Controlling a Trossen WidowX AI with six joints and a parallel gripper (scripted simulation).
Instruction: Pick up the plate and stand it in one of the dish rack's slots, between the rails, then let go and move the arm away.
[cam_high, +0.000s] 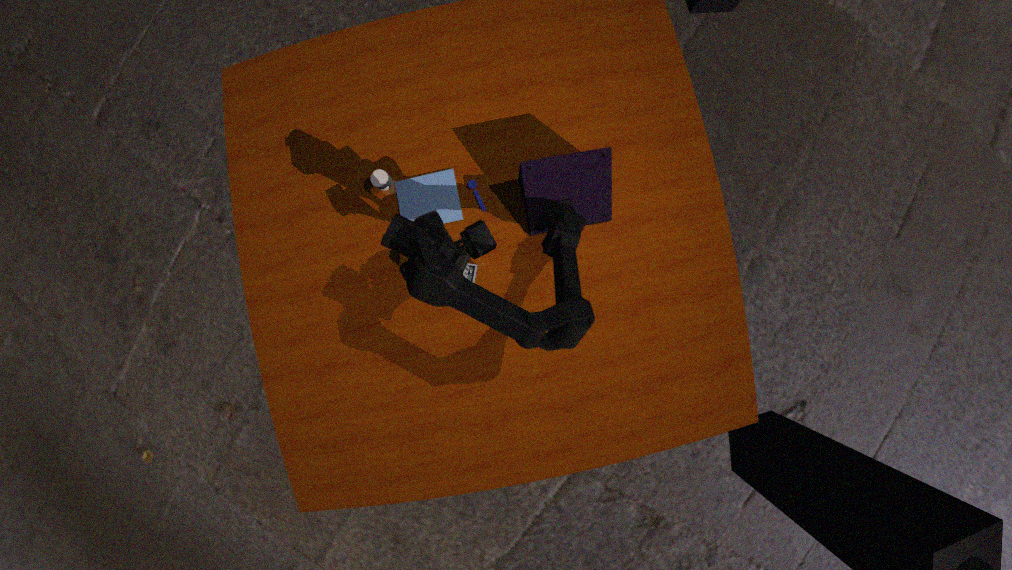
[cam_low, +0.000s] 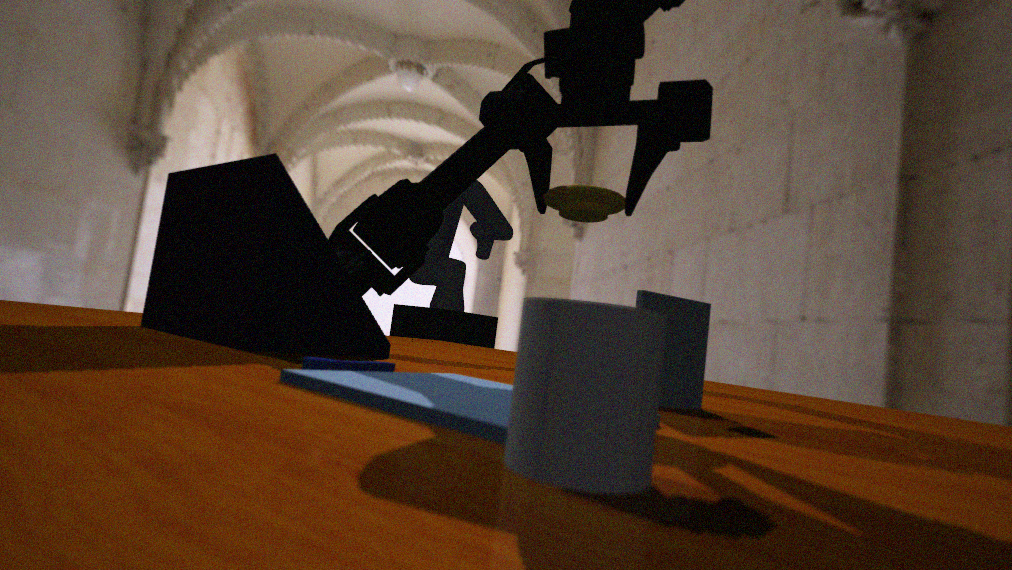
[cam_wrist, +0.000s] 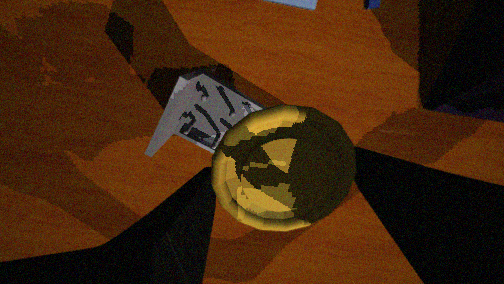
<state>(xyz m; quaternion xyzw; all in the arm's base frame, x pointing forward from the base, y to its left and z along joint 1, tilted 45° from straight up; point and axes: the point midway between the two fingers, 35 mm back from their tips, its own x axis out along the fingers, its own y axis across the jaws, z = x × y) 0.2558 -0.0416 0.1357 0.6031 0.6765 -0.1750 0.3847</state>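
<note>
My gripper tip is 12 cm above the dish rack, 3 cm to the right of it and 3 cm short of it. Round my gripper tip: light blue mat 16 cm to the right, 14 cm below, 4 cm ahead; then yellow plate 1 cm above; then blue spoon 16 cm to the right, 14 cm below, 7 cm behind.
</note>
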